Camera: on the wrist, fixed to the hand. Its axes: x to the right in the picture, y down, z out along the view.
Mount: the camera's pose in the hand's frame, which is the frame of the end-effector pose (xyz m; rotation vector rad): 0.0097 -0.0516 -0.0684 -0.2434 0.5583 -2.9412
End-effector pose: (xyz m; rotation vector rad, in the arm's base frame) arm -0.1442 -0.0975 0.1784 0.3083 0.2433 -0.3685
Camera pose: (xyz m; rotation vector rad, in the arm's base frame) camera -0.1675 -0.1233 0.0995 0.4411 -1.0235 2.6754
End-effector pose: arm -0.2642 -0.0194 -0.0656 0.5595 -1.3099 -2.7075
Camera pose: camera -0.2444 -0.0398 -0.1470 -1.2837 -0.4954 0.2211
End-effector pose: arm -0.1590 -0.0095 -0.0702 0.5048 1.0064 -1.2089
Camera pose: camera -0.2318 0.0227 -0.1033 0.8950 -0.9957 1.4747
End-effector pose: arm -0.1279 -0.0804 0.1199 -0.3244 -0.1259 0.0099
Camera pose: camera -0.1103 -0.1507 0.0732 -0.0916 0.0609 -2.9969
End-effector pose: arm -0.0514 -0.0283 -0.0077 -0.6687 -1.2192 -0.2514
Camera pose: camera -0.0214 -0.1080 0.0061 1.5088 -0.5848 -2.6492
